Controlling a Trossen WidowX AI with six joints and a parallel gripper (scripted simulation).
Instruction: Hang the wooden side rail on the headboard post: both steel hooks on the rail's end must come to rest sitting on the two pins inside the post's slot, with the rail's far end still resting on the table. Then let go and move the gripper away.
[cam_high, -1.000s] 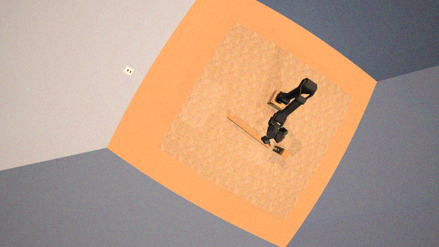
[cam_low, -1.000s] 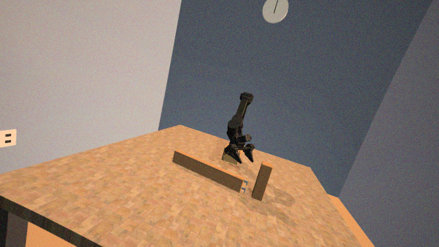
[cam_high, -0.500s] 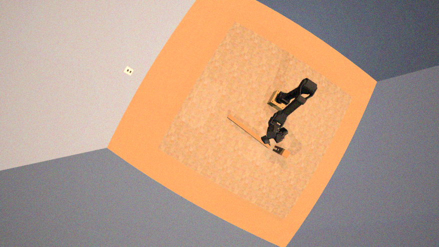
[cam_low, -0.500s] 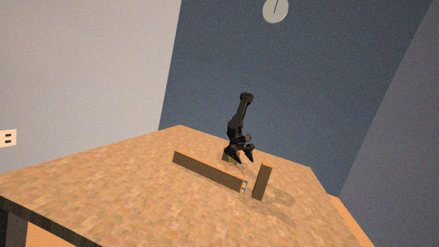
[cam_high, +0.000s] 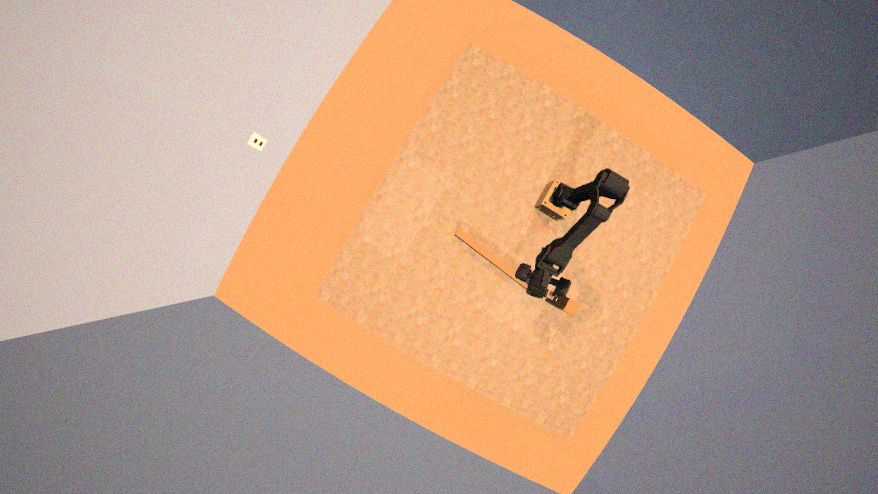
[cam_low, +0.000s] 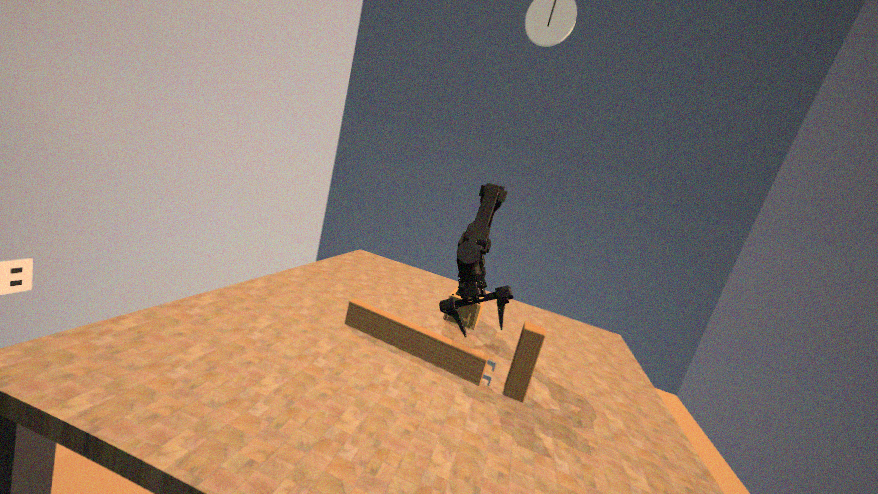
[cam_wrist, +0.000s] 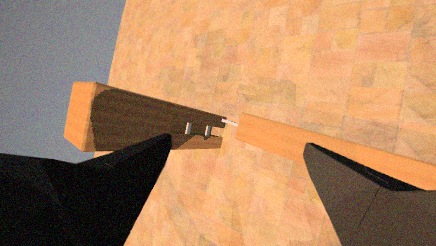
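Right now my gripper tip is 110 mm to the right of the headboard post and 40 mm above it.
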